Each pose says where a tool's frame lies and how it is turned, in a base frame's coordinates. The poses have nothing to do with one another.
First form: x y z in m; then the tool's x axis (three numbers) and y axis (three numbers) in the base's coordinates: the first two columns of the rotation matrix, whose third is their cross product.
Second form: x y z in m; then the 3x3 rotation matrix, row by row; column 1 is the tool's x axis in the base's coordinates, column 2 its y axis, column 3 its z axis. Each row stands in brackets. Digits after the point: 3 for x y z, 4 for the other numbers.
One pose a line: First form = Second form
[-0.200, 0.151, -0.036, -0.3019, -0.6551, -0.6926, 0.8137, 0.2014, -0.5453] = [-0.200, 0.151, -0.036], [[-0.3019, 0.8137, 0.4967], [-0.6551, 0.2014, -0.7282], [-0.6926, -0.5453, 0.4723]]
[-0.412, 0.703, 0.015, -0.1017, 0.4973, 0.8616, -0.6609, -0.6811, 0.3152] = [-0.412, 0.703, 0.015], [[-0.1017, -0.6609, 0.7436], [0.4973, -0.6811, -0.5374], [0.8616, 0.3152, 0.3979]]
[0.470, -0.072, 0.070, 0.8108, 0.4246, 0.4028, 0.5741, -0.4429, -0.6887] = [0.470, -0.072, 0.070], [[0.8108, 0.5741, -0.1140], [0.4246, -0.4429, 0.7896], [0.4028, -0.6887, -0.6029]]
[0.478, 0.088, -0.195, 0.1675, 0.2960, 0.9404, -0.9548, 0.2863, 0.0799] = [0.478, 0.088, -0.195], [[0.1675, -0.9548, -0.2456], [0.2960, 0.2863, -0.9113], [0.9404, 0.0799, 0.3306]]
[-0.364, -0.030, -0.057, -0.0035, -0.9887, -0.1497, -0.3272, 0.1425, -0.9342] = [-0.364, -0.030, -0.057], [[-0.0035, -0.3272, 0.9450], [-0.9887, 0.1425, 0.0457], [-0.1497, -0.9342, -0.3240]]
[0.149, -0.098, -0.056, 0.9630, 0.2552, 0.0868, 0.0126, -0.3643, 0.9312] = [0.149, -0.098, -0.056], [[0.9630, 0.0126, 0.2693], [0.2552, -0.3643, -0.8957], [0.0868, 0.9312, -0.3540]]
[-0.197, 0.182, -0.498, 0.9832, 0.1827, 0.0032, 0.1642, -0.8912, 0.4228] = [-0.197, 0.182, -0.498], [[0.9832, 0.1642, 0.0801], [0.1827, -0.8912, -0.4152], [0.0032, 0.4228, -0.9062]]
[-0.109, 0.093, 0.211, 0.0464, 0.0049, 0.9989, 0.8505, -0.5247, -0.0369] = [-0.109, 0.093, 0.211], [[0.0464, 0.8505, 0.5239], [0.0049, -0.5247, 0.8513], [0.9989, -0.0369, -0.0285]]
